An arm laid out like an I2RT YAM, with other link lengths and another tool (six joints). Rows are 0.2 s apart.
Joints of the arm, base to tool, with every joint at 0 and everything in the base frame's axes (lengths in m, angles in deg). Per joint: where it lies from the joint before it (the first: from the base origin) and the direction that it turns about. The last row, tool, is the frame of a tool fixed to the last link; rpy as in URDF.
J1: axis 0 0 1 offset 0 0 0.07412
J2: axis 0 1 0 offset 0.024 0.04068 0.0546
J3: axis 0 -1 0 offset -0.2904 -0.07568 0
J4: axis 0 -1 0 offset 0.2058 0.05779 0.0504
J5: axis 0 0 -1 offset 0.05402 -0.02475 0.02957
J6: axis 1 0 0 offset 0.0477 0 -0.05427
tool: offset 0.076 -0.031 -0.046 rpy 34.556 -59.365 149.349
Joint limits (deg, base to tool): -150..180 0..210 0..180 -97..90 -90..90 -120..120
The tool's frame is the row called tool.
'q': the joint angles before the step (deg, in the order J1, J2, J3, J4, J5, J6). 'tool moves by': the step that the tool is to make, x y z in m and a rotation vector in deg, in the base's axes. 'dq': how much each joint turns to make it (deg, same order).
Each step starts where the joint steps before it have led.
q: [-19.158, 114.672, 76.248, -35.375, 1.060, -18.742]
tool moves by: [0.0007, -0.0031, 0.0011, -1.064, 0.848, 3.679]
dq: [-0.009, -0.001, -0.002, -0.371, 0.216, -3.900]
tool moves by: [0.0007, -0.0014, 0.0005, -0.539, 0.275, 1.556]
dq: [0.017, 0.001, -0.004, -0.039, 0.158, -1.644]
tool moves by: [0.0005, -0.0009, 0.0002, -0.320, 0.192, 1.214]
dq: [-0.001, -0.006, -0.047, -0.004, 0.021, -1.269]
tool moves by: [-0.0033, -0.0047, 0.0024, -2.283, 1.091, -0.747]
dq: [0.001, 0.003, 0.012, -0.293, 2.623, 0.044]
